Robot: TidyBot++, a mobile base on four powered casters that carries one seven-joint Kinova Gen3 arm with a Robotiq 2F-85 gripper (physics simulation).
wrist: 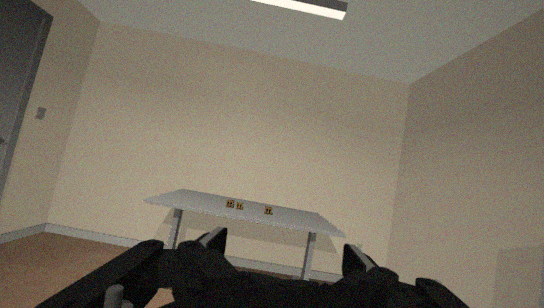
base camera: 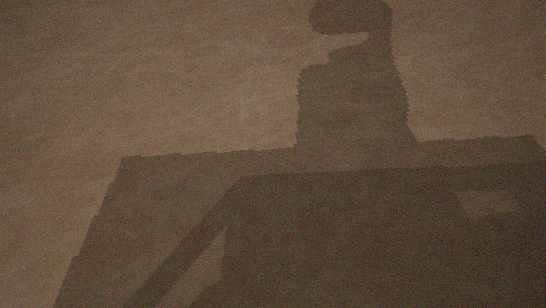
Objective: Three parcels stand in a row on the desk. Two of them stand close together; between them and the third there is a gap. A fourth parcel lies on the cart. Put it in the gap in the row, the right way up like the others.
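Frame: origin at the arm's base, x back, y right, z up, level; metres.
Seen in the pictures: gripper, fingertip midpoint: (wrist: 283, 249).
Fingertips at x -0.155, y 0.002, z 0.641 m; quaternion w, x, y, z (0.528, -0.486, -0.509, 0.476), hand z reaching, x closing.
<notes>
Pixels of each thing's top centre, then the offset from my fingertips to it. Level surfaces: height alone.
- desk, its level: dz -0.318 m
- left parcel, middle of its top: (wrist: 230, 200) dx -1.598, dy -0.393, dz -0.260 m
- middle parcel, middle of its top: (wrist: 240, 202) dx -1.604, dy -0.310, dz -0.268 m
- right parcel, middle of its top: (wrist: 268, 207) dx -1.629, dy -0.062, dz -0.260 m
- brown floor, its level: dz -1.038 m
The desk (wrist: 295, 218) stands far off against the back wall in the wrist view, low in the middle and tilted in the picture. Three small brown-yellow parcels with dark marks stand on it in a row. The left parcel (wrist: 230, 203) and the middle parcel (wrist: 239, 205) are close together. The right parcel (wrist: 268, 210) stands apart, with a gap between it and the middle one. My gripper (wrist: 283, 249) is open and empty, far from the desk. The fourth parcel and the cart do not show in either view.
A dark door (wrist: 22, 75) and a small wall plate (wrist: 41, 113) are at the left. A ceiling lamp (wrist: 305, 8) hangs at the top. The desk's legs (wrist: 174, 230) (wrist: 308, 257) reach down behind my fingers. Dark shadows lie on the brown floor (base camera: 200, 100) in the base camera view.
</notes>
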